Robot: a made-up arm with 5 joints.
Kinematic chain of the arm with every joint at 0, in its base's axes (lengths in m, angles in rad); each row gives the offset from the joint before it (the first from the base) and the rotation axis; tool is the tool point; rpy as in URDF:
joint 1: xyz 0.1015 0 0.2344 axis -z
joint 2: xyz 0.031 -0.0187 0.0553 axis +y
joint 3: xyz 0.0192 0 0.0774 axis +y
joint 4: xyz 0.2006 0 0.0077 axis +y
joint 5: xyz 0.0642 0.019 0 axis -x
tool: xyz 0 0 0 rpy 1.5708 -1.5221 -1.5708
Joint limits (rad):
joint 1: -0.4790..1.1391
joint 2: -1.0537..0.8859
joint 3: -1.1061..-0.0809
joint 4: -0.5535..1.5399
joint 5: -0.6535..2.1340
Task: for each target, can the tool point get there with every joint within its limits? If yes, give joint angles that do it. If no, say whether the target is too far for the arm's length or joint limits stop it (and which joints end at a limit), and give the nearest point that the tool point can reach.
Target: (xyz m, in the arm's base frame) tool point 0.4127 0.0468 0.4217
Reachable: yes | joints -0.1484 0.2164 -0.5643 0.5849 0.7674
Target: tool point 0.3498 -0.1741 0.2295
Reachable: yes | joints 0.6126 0.5844 -0.2780 0.9482 1.3688
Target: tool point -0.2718 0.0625 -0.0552
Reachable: no: too far | nearest point 0.1866 -0.1841 0.1386 | short by 0.555 m
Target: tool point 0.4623 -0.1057 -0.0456
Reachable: no: too far | nearest point 0.3692 -0.0784 0.1285 | short by 0.199 m
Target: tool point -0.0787 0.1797 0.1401
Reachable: no: joint limits stop it (at a limit: joint 1, joint 2, joint 3, joint 4) | nearest point 0.2813 0.0937 0.1386 | short by 0.370 m
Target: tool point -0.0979 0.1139 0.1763
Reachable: no: joint limits stop it (at a limit: joint 2, joint 3, joint 4) | nearest point -0.0748 0.1007 0.5338 | short by 0.359 m
